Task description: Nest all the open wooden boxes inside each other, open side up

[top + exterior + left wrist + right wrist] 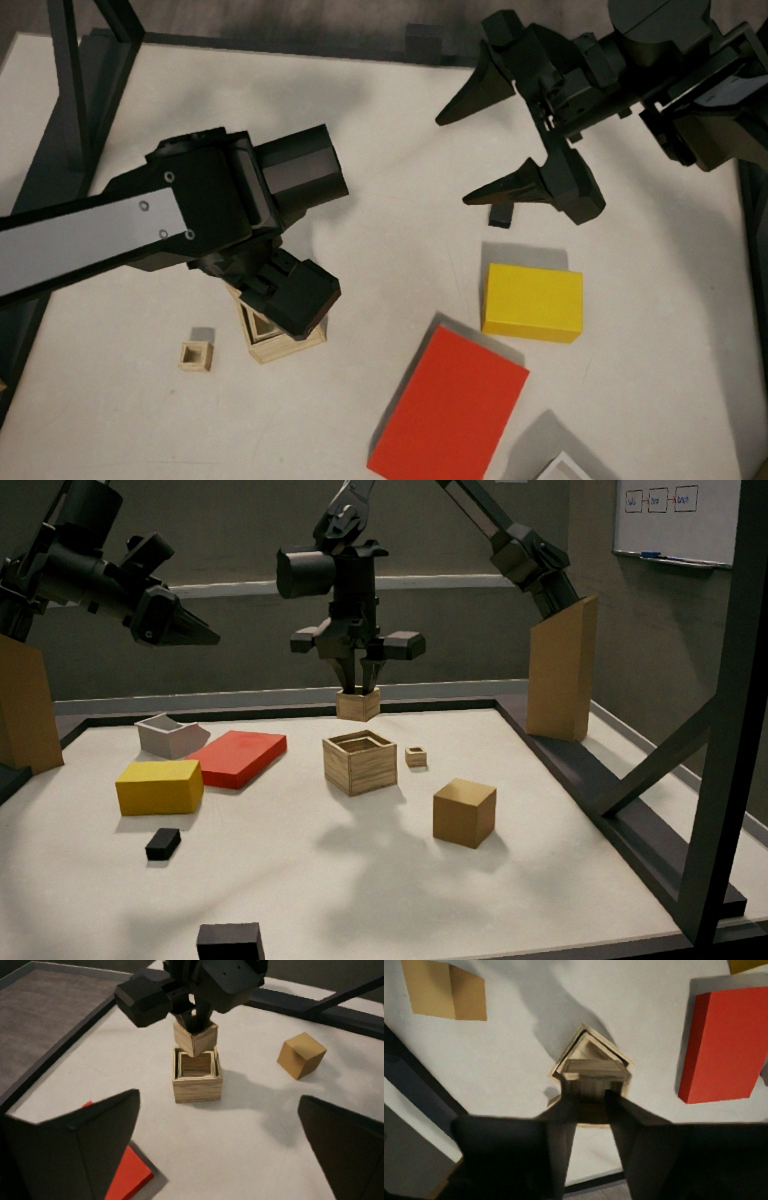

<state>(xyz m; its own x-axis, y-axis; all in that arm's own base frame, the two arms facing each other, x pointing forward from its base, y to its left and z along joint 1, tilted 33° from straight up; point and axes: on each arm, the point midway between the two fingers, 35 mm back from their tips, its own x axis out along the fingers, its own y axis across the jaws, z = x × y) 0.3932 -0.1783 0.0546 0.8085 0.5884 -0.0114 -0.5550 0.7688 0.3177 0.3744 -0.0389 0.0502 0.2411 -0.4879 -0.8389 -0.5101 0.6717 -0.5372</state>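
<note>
Right now my right hand is 14 cm above the biggest wooden box. From my right hand the other things lie so: tan cube 17 cm behind, 13 cm below, 12 cm to the right; red slab 20 cm to the left, 15 cm below, 9 cm ahead; smallest wooden box 15 cm below, 9 cm to the right, 5 cm ahead.
</note>
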